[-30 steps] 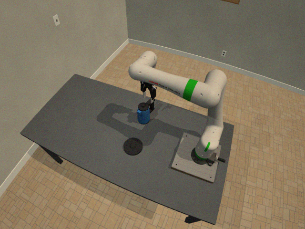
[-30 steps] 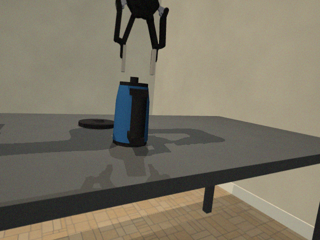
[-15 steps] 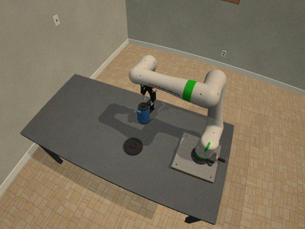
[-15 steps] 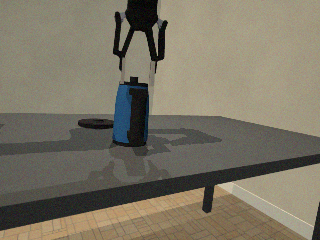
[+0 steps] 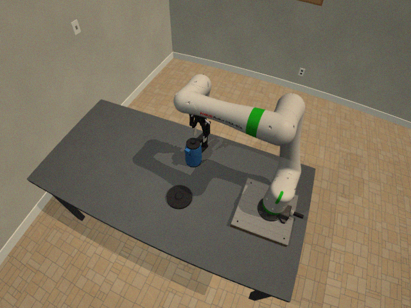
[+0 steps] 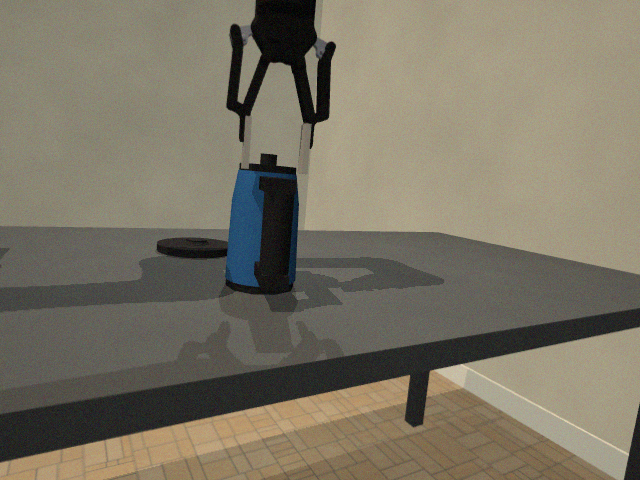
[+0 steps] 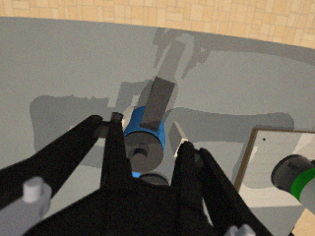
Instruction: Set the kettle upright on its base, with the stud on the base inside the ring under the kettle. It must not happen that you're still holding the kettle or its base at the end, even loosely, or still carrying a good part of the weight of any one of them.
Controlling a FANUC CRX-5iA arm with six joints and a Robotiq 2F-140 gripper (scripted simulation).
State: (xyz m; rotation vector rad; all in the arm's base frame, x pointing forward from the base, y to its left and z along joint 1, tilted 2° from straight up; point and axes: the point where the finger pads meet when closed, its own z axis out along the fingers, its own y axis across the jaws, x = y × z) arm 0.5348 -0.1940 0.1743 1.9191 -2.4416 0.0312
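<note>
The blue kettle is 10 mm ahead of my hand, 30 mm to the left of it and 100 mm below it. The rest, counted from my hand: round black base (20 mm behind, 330 mm to the left, 190 mm below).
</note>
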